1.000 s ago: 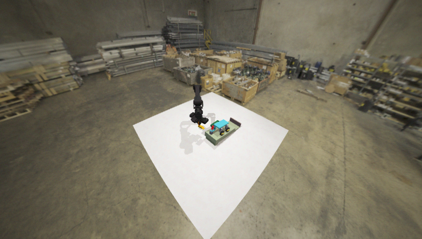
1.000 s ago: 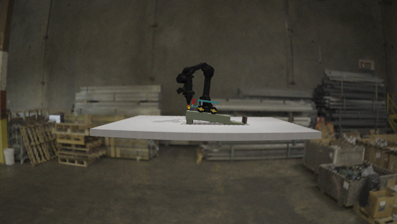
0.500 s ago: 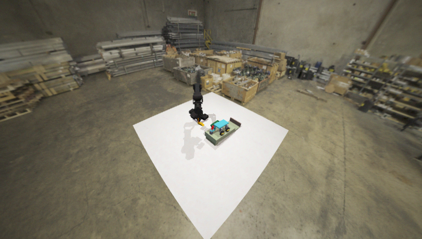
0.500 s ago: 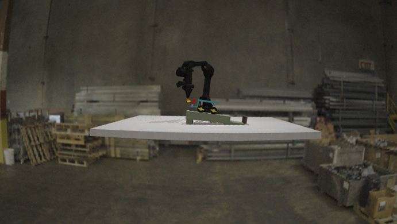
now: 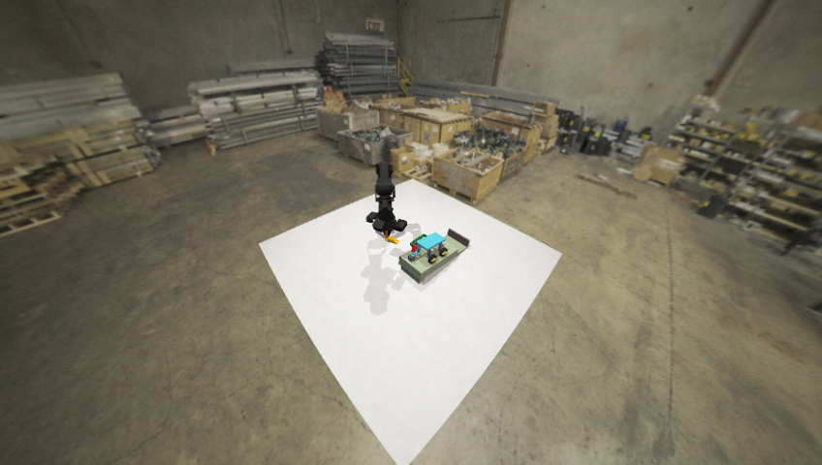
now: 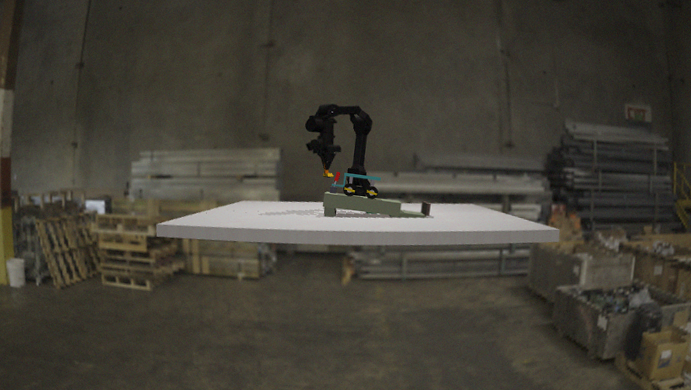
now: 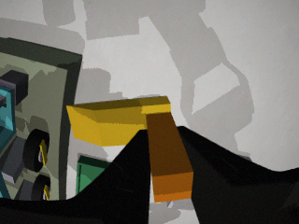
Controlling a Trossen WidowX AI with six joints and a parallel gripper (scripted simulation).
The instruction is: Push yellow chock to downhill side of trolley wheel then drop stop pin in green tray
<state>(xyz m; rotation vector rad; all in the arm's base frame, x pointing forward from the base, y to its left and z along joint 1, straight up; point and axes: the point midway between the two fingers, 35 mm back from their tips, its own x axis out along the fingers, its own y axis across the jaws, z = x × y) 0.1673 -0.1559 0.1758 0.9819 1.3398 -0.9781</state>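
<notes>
Right now my gripper tip is 2 cm short of the yellow chock, 1 cm to the right of it and 1 cm above it. The rest, counted from my gripper tip: trolley (17 cm ahead, 13 cm to the left, 6 cm below); then red-headed stop pin (14 cm ahead, 3 cm to the left, 5 cm below); then grey-green ramp (17 cm ahead, 13 cm to the left, 13 cm below).
</notes>
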